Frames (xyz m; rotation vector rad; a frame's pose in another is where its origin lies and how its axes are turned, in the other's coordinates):
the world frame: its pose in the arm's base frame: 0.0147 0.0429 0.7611 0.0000 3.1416 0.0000
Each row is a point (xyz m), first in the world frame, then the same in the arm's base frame.
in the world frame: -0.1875 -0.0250 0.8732
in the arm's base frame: 0.2022 0.0179 -0.1121
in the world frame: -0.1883 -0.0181 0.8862
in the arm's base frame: 0.2030 0.0248 -0.1251
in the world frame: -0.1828 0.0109 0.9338
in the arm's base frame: 0.1975 0.0538 -0.1727
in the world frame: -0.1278 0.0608 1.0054
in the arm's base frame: 0.1425 0.1037 -0.2443
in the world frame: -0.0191 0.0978 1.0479
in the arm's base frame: 0.0338 0.1407 -0.2868
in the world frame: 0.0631 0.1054 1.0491
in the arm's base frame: -0.0484 0.1483 -0.2880
